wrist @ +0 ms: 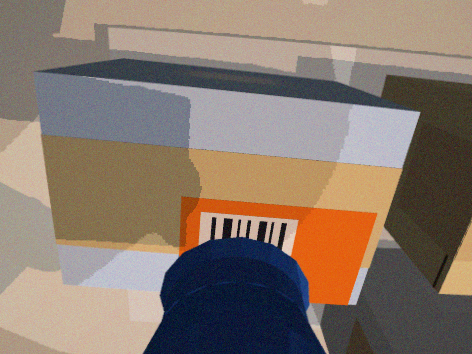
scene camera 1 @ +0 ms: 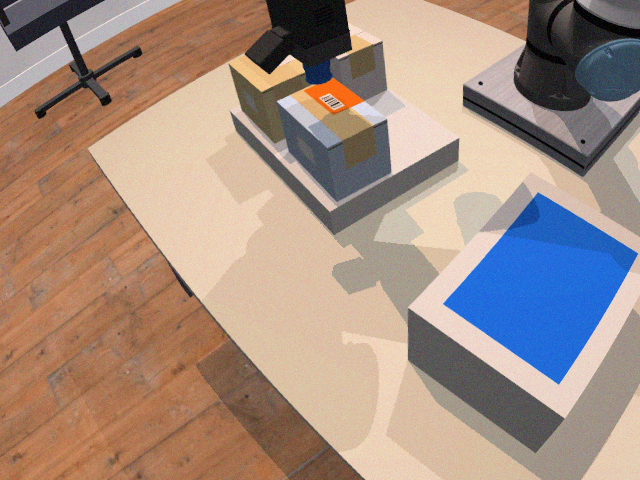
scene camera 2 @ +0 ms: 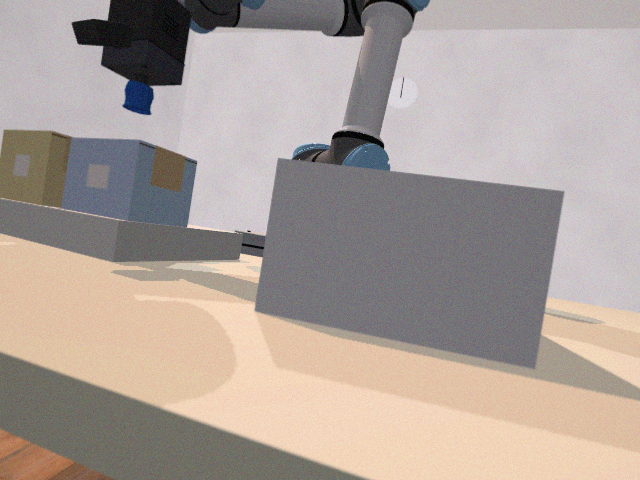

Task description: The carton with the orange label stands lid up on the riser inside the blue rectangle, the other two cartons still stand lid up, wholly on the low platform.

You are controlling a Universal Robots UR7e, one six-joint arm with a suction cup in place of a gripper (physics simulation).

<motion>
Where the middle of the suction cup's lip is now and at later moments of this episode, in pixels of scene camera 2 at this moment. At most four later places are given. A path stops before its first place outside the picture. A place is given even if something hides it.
My suction cup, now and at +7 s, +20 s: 138,101; 130,120; 129,130. At the last of these places it holds a carton with orange label.
</motion>
